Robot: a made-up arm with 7 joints.
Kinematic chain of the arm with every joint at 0, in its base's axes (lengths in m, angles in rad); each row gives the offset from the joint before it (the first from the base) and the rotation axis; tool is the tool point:
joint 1: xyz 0 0 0.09 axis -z
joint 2: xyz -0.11 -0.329 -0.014 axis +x
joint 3: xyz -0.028 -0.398 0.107 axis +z
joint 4: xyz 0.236 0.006 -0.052 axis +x
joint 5: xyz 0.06 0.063 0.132 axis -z
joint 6: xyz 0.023 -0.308 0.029 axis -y
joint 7: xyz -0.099 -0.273 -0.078 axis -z
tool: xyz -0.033 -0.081 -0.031
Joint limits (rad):
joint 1: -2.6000..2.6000
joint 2: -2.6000..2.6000
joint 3: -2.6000..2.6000
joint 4: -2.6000..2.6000
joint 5: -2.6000..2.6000
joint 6: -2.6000..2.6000
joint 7: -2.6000..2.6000
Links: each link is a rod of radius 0.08 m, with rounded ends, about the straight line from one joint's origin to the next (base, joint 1, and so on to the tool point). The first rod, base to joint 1, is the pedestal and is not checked.
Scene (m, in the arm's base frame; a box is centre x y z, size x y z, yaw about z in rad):
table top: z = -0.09
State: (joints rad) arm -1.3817 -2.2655 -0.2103 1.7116 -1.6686 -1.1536 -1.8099
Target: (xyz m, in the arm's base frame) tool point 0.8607 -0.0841 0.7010
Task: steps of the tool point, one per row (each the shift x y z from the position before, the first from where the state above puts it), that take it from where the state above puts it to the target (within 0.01 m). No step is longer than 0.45 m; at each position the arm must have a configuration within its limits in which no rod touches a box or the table.
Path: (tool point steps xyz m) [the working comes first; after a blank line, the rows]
Joints at the target: -0.6673 -1.5320 -0.2198 1.7902 -1.1110 -1.2083 -1.7546
Straight joint move there: clear.

1: 0.3919 -0.1203 0.1447
2: 0.3323 -0.2911 0.0435
3: 0.1828 -0.4053 -0.0587

